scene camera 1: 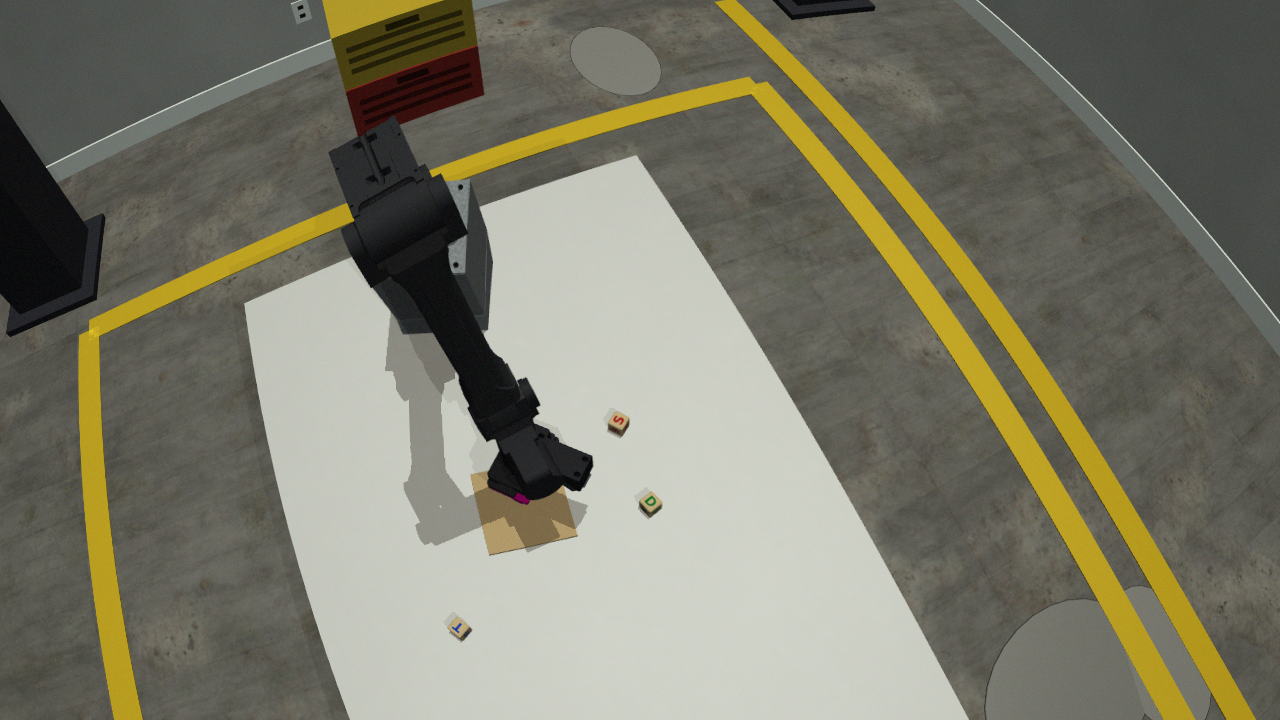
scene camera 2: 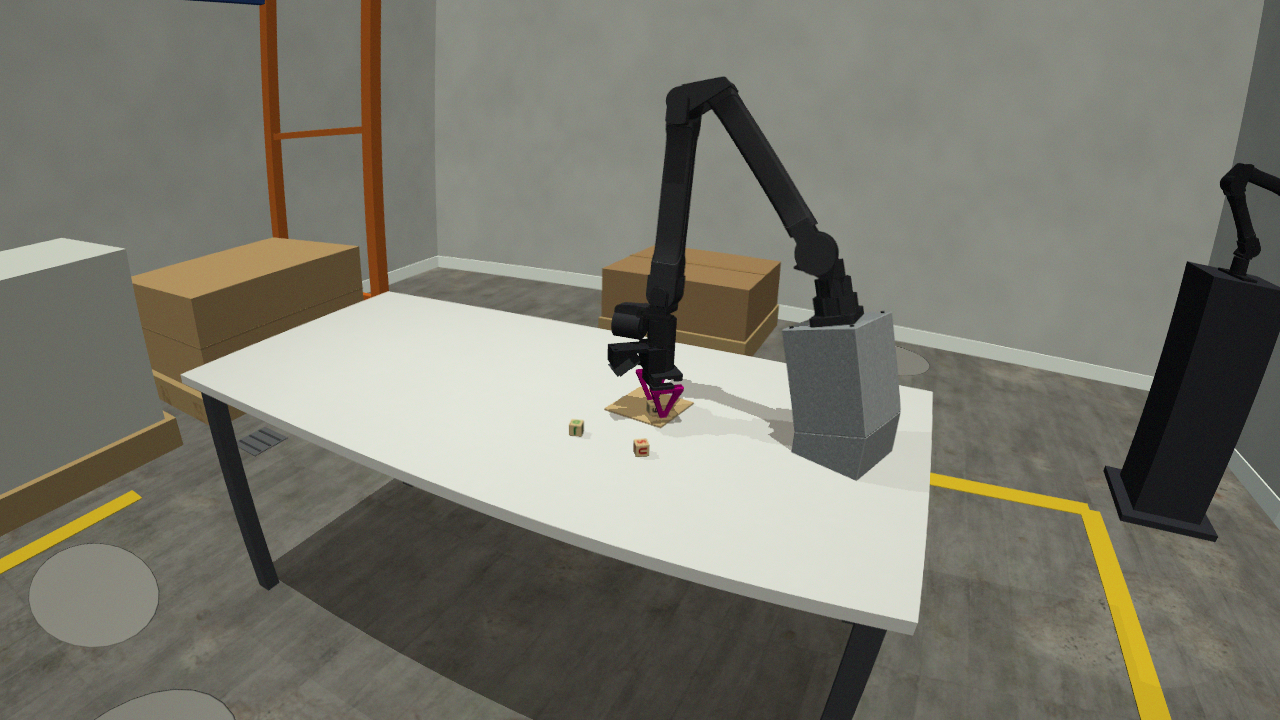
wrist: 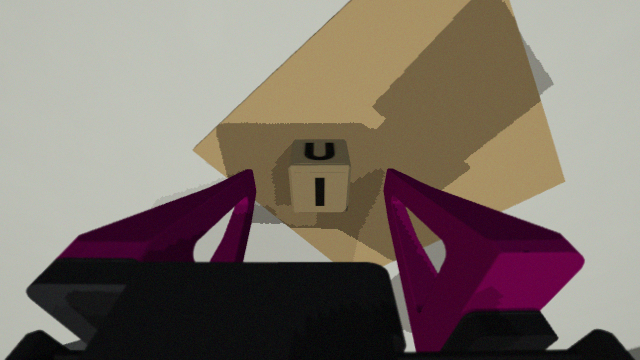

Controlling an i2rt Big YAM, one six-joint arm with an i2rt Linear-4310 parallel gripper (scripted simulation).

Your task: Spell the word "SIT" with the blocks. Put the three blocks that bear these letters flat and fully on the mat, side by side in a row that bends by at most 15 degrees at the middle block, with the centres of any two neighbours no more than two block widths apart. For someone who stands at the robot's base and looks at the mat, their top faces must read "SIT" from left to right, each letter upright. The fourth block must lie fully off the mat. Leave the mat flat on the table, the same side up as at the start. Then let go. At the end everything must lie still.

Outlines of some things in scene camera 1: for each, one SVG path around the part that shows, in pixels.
My gripper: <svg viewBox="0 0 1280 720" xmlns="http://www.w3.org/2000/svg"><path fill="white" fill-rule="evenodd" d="M498 447L500 452L498 452L487 473L489 477L487 481L488 487L513 500L515 499L516 502L528 505L530 500L525 497L515 476L512 475L507 462L508 456L505 456ZM550 432L551 439L559 442L559 438Z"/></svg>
A tan mat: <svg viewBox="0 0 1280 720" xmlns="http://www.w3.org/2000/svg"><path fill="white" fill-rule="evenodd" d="M470 474L489 556L578 536L563 485L550 496L543 499L530 500L529 504L525 505L488 488L487 480L489 477L487 473L489 470Z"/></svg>
